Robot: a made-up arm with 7 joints.
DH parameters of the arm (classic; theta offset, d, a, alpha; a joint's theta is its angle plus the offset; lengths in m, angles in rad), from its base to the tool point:
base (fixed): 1.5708 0.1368 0 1.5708
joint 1: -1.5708 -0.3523 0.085 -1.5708
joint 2: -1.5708 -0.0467 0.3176 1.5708
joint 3: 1.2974 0 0.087 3.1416
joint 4: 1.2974 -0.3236 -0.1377 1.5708
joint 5: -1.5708 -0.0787 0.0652 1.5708
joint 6: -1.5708 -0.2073 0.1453 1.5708
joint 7: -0.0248 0 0.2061 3.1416
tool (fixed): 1.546 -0.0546 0 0
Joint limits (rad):
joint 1: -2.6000..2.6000
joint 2: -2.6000..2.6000
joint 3: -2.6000..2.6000
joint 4: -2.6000..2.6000
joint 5: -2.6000..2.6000
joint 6: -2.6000..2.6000
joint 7: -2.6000..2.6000
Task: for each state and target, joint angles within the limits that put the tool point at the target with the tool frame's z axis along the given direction. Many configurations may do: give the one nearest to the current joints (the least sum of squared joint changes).
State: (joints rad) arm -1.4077 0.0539 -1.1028 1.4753 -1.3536 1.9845 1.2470
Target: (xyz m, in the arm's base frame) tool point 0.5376 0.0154 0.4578 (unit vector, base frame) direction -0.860 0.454 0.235
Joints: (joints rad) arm -1.9194 0.5525 -1.4817 1.9860 -1.3639 2.4359 0.7275
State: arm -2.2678 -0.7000 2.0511 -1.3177 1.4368 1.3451 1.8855
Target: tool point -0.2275 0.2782 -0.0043 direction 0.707 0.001 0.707
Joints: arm -1.8278 -0.2547 1.9882 -1.4675 0.8460 2.1291 2.3482
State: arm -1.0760 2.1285 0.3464 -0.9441 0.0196 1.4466 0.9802
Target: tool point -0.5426 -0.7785 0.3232 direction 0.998 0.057 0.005
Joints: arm -1.7074 2.6000 0.2496 -1.3592 0.0448 1.0846 1.4843
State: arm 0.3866 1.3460 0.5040 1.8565 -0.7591 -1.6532 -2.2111
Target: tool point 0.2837 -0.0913 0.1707 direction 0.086 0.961 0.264
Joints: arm -0.6534 1.1570 0.2770 2.0474 -0.8504 -0.9234 -1.8591
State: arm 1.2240 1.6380 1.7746 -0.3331 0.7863 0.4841 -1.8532
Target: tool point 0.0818 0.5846 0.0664 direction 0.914 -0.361 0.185
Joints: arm 0.9992 1.5083 1.4982 -0.0788 -0.0400 0.3534 -1.5301
